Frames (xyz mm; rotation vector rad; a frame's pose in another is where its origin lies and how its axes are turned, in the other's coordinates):
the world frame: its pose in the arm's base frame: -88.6 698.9 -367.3 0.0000 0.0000 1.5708
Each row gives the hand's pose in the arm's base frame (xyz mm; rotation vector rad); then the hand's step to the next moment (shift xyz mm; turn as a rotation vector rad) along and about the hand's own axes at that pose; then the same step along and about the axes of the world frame.
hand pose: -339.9 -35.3 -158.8 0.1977 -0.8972 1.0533
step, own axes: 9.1 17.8 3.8 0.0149 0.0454 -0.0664
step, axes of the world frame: 13.2 14.9 4.4 0.0691 -0.0018 -0.0438
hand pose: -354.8 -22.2 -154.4 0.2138 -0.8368 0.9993
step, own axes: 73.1 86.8 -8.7 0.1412 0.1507 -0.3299
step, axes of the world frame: 100.1 46.3 28.0 0.3462 -0.0877 -0.1548
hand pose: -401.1 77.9 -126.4 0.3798 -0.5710 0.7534
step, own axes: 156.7 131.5 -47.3 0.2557 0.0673 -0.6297
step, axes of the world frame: 196.0 -13.0 74.0 0.5050 -0.3199 -0.3304
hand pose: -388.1 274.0 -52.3 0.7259 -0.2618 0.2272
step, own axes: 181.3 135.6 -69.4 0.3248 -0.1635 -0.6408
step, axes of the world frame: 166.1 -142.0 91.2 0.3528 -0.4545 -0.4602
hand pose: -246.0 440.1 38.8 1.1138 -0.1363 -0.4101
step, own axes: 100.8 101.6 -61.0 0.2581 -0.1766 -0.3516
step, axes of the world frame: 50.6 -136.9 54.0 0.1301 -0.3007 -0.3377
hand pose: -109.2 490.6 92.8 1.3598 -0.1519 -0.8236
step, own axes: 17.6 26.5 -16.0 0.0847 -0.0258 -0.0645
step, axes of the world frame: 1.8 -32.8 13.7 0.0014 -0.0848 -0.0693
